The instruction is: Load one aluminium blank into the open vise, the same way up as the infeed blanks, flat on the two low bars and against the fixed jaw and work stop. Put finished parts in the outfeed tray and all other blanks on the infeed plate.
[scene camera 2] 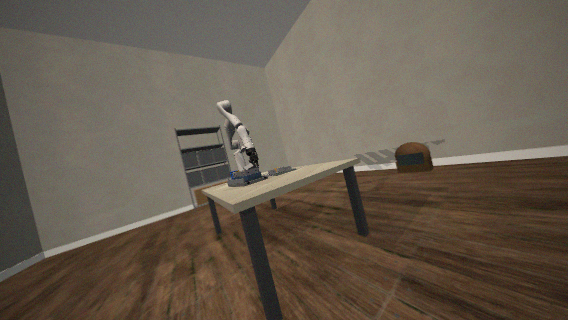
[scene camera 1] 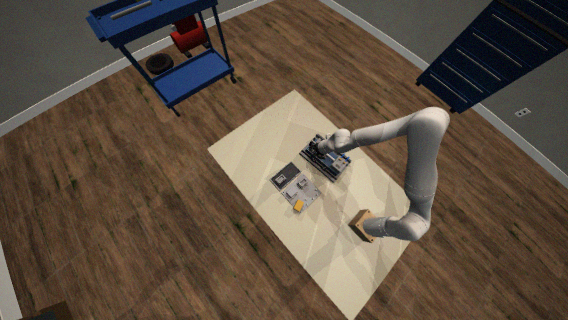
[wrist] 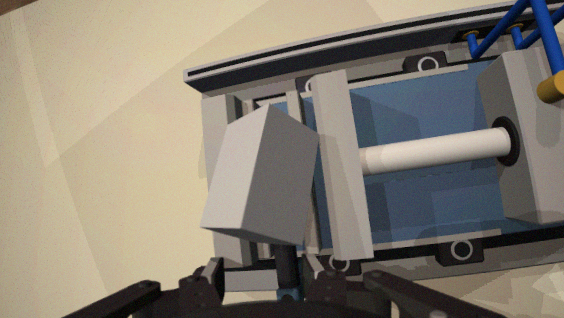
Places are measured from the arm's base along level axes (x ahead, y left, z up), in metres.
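Pixels of known places: gripper, fingertip midpoint: [scene camera 1: 312, 151] [wrist: 263, 272]; arm's base, link origin: [scene camera 2: 243, 170] [scene camera 1: 370, 226].
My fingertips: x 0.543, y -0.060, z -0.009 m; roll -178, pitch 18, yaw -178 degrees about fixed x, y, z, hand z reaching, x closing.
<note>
Ahead of a thing's pixels: the offset from my fingertips to its top centre. "spot": to the spot under its first point.
In the wrist view a grey aluminium blank {dz +0.051, dx -0.004, dy -0.053 m} [wrist: 275, 175] lies tilted and skewed over the two low bars, between the left jaw [wrist: 215, 107] and the sliding jaw [wrist: 342, 165] of the vise {dz +0.011, dx -0.076, dy -0.072 m} [wrist: 430, 205] [scene camera 1: 340, 163] [scene camera 2: 241, 180]. It is not flat. The dark work stop pin {spot: dz +0.008, dx -0.016, dy -0.006 m} [wrist: 286, 267] shows at its near end. My gripper [wrist: 263, 272] [scene camera 1: 314, 148] [scene camera 2: 257, 166] is over the vise's jaw end, its fingers partly closed with a visible gap and no blank between them. The blank's near end is just beyond the fingertips. Its underside and contacts are hidden.
The dark tray [scene camera 1: 292, 171] beside the vise holds a light part {dz -0.047, dx -0.001, dy +0.259 m} [scene camera 1: 280, 178]. The grey plate {dz -0.080, dx -0.149, dy +0.209 m} [scene camera 1: 311, 198] next to it holds grey pieces {dz -0.044, dx -0.107, dy +0.255 m} [scene camera 1: 292, 191] {dz -0.045, dx -0.105, dy +0.165 m} [scene camera 1: 302, 183] and an orange block {dz -0.044, dx -0.194, dy +0.280 m} [scene camera 1: 298, 205]. Blue tubes {spot: dz +0.021, dx -0.146, dy -0.120 m} [wrist: 547, 37] rise at the vise's far end.
</note>
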